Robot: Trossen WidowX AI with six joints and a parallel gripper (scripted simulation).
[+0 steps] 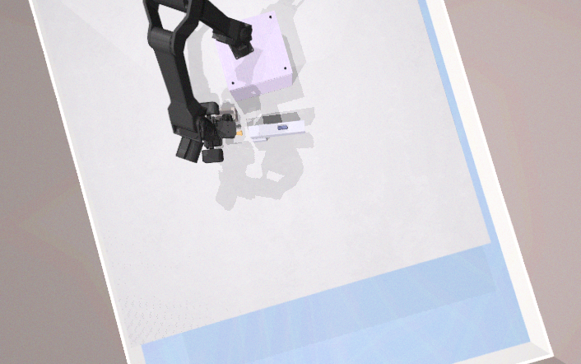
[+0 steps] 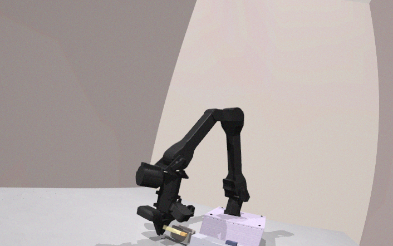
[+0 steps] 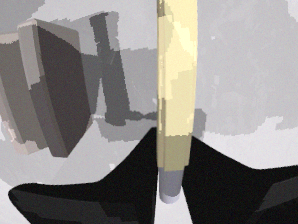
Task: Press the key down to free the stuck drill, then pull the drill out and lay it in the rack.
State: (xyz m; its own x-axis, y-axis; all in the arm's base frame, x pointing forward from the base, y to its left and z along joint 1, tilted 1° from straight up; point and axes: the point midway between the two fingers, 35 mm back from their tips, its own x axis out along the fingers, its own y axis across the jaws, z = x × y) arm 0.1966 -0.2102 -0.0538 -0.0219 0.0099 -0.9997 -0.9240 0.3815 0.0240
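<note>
The drill lies 10 mm ahead of my gripper tip, 40 mm to the left of it and 40 mm above it. Also, from my gripper tip: key (90 mm ahead, 210 mm to the left, 40 mm above); then housing block (80 mm ahead, 190 mm to the left, 30 mm above); then rack (60 mm behind, 60 mm to the left, 10 mm above).
</note>
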